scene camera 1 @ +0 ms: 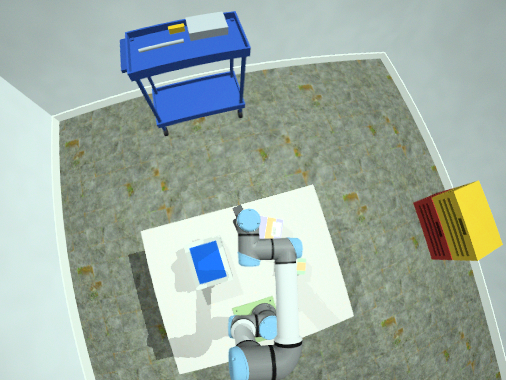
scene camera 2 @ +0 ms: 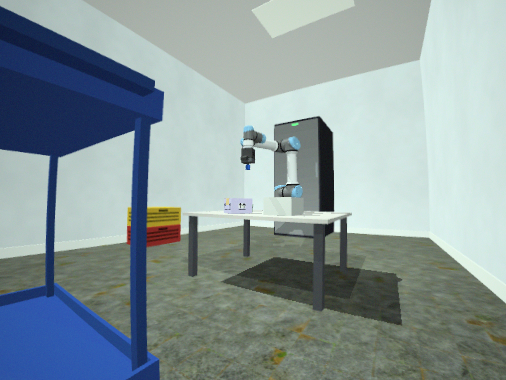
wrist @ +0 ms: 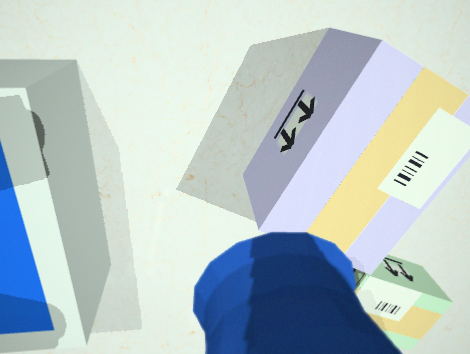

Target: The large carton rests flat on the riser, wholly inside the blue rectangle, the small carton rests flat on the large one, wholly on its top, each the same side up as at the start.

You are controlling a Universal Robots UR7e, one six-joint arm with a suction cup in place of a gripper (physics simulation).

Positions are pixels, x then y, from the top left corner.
Labels:
my suction cup: holds nothing
a large lavender carton (wrist: 364, 143): on the table
a white riser (scene camera 2: 282, 206): on the table
a small carton (wrist: 401, 297): on the table

